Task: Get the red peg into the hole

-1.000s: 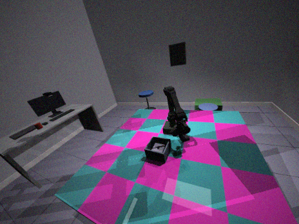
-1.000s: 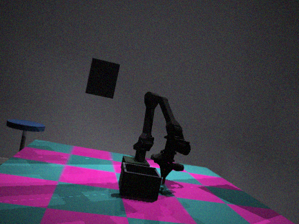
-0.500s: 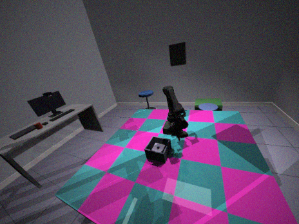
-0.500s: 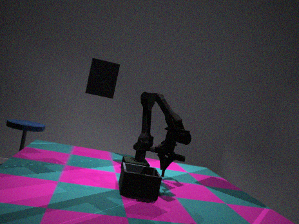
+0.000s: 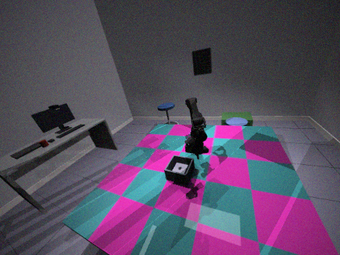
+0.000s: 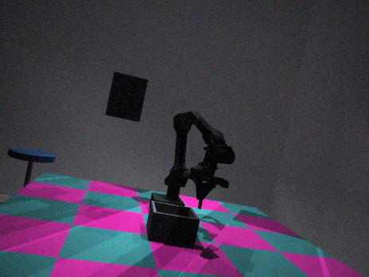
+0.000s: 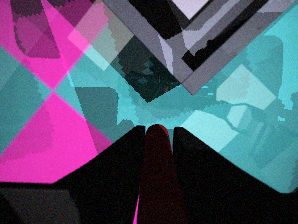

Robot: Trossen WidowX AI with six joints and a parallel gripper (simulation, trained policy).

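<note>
My gripper tip is 100 mm to the left of the plate, 90 mm above it and 70 mm short of it. From my gripper tip the other things lie so: dark box 110 mm below, 100 mm to the right, 70 mm ahead; then red peg 10 mm to the left, 10 mm behind, 10 mm above.
</note>
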